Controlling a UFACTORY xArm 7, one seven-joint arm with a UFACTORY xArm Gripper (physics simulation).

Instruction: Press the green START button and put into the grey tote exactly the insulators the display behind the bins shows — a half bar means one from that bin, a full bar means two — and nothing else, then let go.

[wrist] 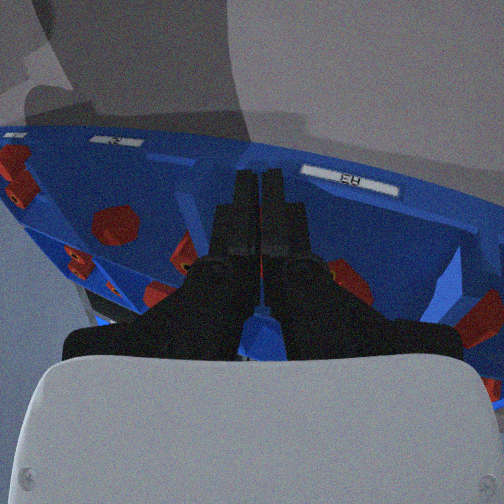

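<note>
My gripper (260, 175) fills the middle of the wrist view. Its two black fingers are pressed together, with only a thin slit between them showing red and blue from below. It hangs over a row of blue bins (250, 225), above the divider between two compartments. Red insulators lie in the bins: a hexagonal one (116, 225) at the left, a block (184, 252) just left of the fingers, and a block (350, 280) just right of them. The grey tote, the START button and the display are out of view.
White labels sit on the bins' far rim (116, 141), (350, 180). More red insulators lie at the far left (17, 175) and far right (482, 317). The arm's shadow falls on the grey surface beyond the bins (150, 65).
</note>
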